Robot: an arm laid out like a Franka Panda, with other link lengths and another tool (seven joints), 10 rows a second.
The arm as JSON. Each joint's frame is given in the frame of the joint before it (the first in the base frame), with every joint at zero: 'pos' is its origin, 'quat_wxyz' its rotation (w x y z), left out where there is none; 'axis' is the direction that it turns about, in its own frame. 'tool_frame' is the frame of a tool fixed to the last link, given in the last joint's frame.
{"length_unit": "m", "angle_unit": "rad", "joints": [
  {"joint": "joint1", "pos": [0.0, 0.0, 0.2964], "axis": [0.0, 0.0, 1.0]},
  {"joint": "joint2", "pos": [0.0, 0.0, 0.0], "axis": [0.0, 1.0, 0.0]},
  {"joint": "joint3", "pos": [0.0, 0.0, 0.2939], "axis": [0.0, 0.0, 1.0]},
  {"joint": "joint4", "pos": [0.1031, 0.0, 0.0], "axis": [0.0, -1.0, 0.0]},
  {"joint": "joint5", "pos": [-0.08, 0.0, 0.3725], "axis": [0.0, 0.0, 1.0]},
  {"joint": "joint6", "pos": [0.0, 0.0, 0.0], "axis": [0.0, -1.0, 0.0]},
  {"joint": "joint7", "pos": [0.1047, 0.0, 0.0], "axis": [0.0, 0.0, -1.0]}
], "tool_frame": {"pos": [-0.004, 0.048, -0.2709], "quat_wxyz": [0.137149, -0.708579, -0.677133, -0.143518]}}
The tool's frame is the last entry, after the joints.
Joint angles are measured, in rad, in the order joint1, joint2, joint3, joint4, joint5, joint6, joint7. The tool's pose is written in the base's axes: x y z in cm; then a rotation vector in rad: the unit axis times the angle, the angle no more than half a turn. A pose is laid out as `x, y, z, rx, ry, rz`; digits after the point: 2 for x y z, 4 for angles.
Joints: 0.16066, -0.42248, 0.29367, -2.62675, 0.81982, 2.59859, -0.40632
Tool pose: 45.20, 29.06, 25.72, -1.5431, -2.0379, -1.1339
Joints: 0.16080, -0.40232, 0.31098, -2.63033, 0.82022, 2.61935, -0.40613
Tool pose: 45.03, 29.47, 24.65, -1.5445, -2.0493, -1.1167
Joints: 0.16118, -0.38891, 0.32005, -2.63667, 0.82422, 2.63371, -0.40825
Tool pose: 44.86, 29.57, 23.78, -1.5491, -2.0519, -1.1043
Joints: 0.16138, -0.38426, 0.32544, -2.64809, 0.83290, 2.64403, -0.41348
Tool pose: 44.59, 29.46, 23.06, -1.5550, -2.0507, -1.0961
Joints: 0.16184, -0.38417, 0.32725, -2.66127, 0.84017, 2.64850, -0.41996
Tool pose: 44.23, 29.22, 22.42, -1.5594, -2.0490, -1.0862
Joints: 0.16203, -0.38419, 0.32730, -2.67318, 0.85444, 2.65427, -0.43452
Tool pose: 43.98, 28.93, 21.90, -1.5613, -2.0467, -1.0833
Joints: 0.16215, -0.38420, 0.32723, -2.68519, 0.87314, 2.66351, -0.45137
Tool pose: 43.81, 28.60, 21.44, -1.5652, -2.0430, -1.0858
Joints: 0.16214, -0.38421, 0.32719, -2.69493, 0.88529, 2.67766, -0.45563
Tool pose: 43.86, 28.25, 21.15, -1.5794, -2.0367, -1.0931
